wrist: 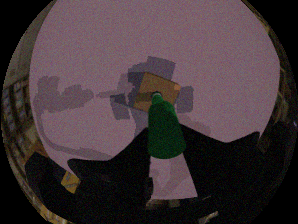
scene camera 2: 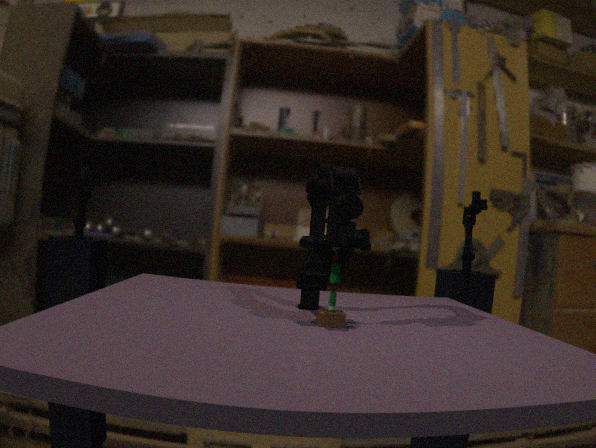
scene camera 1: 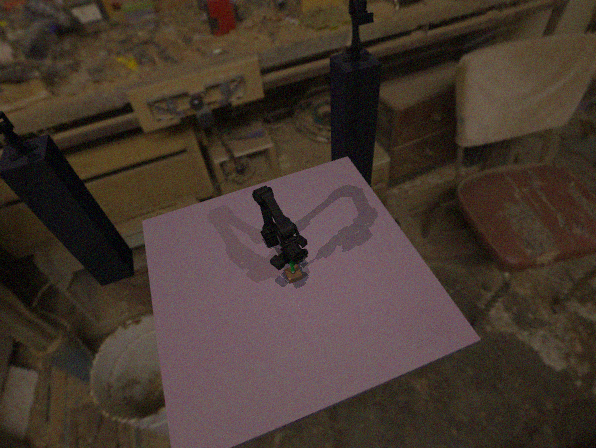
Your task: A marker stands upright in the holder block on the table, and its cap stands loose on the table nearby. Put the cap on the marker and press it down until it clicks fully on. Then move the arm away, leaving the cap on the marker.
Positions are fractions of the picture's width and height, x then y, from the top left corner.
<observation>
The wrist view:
my gripper: 0.55, 0.58
green cap: 0.56, 0.62
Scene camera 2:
my gripper: 0.56, 0.62
</observation>
